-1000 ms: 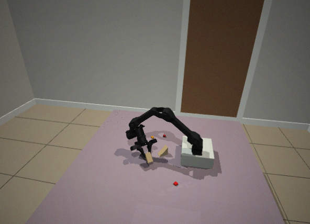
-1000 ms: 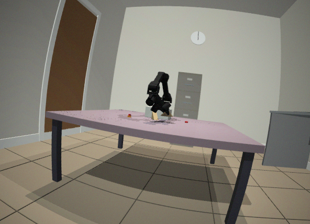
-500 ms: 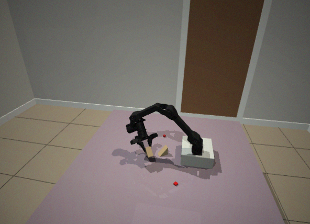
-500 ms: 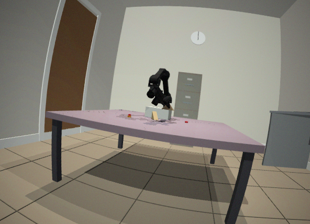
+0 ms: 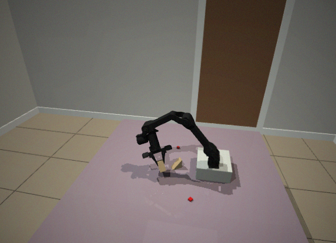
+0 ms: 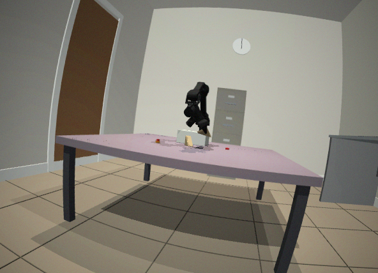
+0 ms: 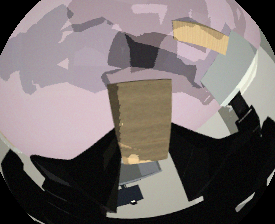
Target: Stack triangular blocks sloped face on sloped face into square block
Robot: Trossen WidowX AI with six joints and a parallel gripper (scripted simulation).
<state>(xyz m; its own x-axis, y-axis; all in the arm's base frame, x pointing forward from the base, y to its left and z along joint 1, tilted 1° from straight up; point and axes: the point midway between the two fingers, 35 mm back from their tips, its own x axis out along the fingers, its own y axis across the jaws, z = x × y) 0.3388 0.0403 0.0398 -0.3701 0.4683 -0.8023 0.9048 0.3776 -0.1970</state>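
My gripper tip is 10 mm below the triangular block. Also, from my gripper tip: orange cube (10 mm ahead, 300 mm to the right, 100 mm below).
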